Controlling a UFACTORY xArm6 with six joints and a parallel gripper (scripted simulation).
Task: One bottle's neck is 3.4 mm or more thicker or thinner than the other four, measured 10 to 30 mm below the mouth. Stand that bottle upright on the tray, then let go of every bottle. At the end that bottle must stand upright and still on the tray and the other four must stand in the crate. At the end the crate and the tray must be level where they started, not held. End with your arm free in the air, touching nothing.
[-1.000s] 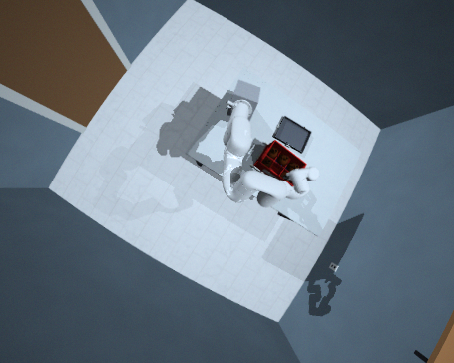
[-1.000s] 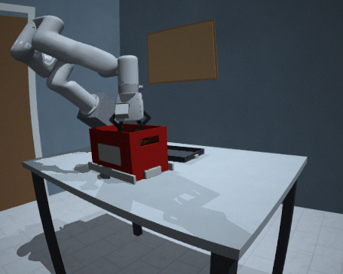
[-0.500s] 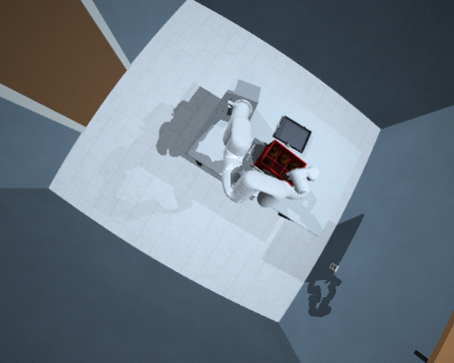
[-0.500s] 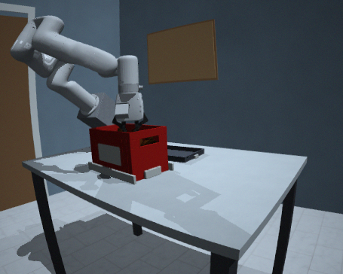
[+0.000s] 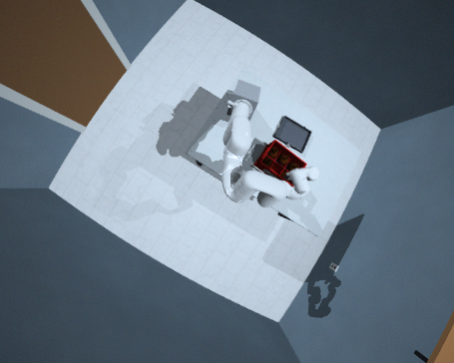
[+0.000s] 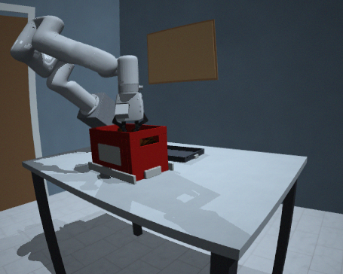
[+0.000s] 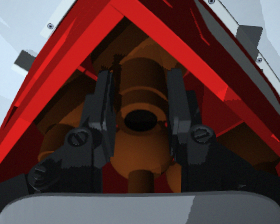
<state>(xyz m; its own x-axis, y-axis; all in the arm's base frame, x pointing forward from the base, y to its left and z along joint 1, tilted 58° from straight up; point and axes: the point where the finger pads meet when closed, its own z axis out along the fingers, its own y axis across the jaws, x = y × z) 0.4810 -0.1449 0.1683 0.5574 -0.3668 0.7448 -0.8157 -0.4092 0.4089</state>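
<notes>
Right now the red crate is 7 cm behind my hand, 6 cm to the left of it and 7 cm below it. The rest, counted from my hand: glass bottle: 15 cm behind, 12 cm to the left, 7 cm below; then dark tray: 3 cm behind, 35 cm to the left, 15 cm below.
</notes>
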